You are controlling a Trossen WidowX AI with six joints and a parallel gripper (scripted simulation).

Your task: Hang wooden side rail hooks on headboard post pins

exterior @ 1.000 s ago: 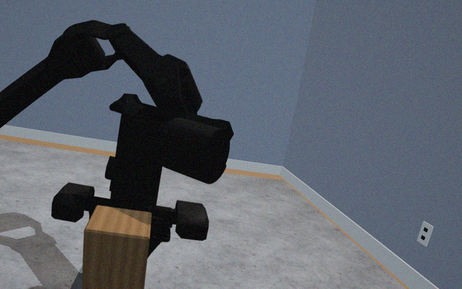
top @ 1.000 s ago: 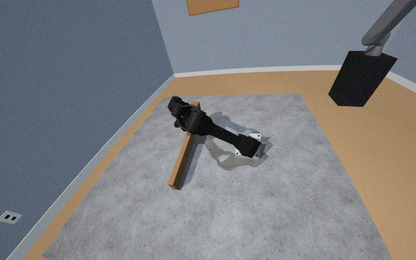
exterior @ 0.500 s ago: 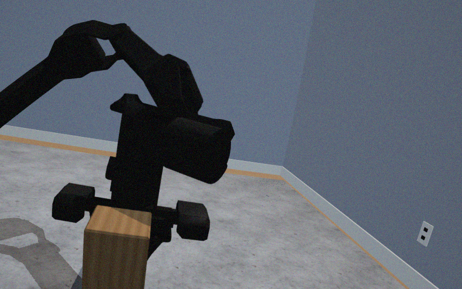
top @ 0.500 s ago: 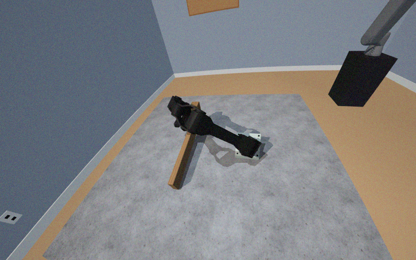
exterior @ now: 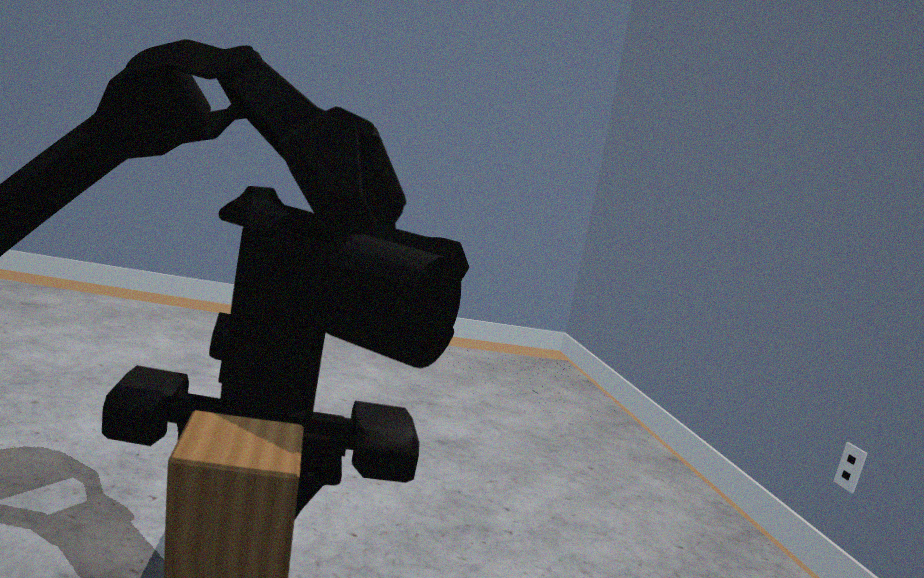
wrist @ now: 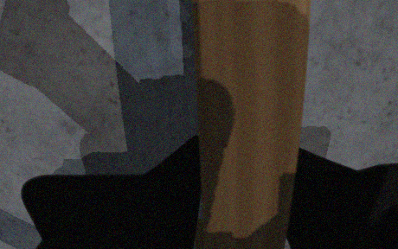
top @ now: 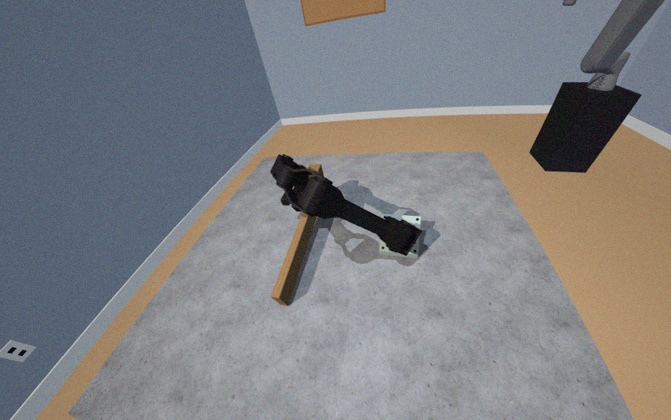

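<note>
My gripper tip is now 130 mm to the left of the wooden headboard post and 40 mm below it.
</note>
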